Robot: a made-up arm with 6 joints.
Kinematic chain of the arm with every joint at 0, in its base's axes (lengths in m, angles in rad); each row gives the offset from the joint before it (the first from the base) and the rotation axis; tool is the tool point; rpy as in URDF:
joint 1: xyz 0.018 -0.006 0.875 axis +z
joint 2: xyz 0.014 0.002 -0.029 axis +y
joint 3: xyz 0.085 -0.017 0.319 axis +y
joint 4: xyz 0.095 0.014 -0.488 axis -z
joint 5: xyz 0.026 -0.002 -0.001 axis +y
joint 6: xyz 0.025 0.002 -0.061 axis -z
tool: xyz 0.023 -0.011 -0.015 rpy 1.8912 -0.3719 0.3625
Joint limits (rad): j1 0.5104..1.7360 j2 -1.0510..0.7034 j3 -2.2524..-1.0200 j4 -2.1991..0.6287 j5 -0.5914..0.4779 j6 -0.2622..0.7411
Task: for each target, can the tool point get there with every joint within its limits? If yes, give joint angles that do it. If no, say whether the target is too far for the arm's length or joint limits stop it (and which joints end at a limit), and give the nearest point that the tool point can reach.
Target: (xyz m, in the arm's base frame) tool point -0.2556 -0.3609 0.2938
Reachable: no: joint limits stop it (at a limit: joint 1, joint 2, joint 3, joint 4, joint 5, joint 6) | nearest point -0.1505 0.4534 0.5468 | short by 0.859 m
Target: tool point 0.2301 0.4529 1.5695
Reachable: yes | joints 1.0119 -0.0364 -2.0521 -1.1378 -0.1299 0.3043
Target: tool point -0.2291 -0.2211 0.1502
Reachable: no: joint limits stop it (at a limit: joint 1, joint 2, joint 3, joint 4, joint 5, joint 6) | nearest point -0.1505 0.4534 0.5468 | short by 0.786 m
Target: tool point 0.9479 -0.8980 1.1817
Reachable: no: too far | nearest point 0.1667 -0.4710 1.5666 | short by 0.970 m
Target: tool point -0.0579 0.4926 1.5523
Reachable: yes | joints 1.6396 -0.1310 -1.9514 -1.6149 0.3250 0.3912
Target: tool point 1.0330 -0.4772 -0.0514
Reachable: no: too far | nearest point 0.5650 0.2283 0.5472 | short by 1.037 m
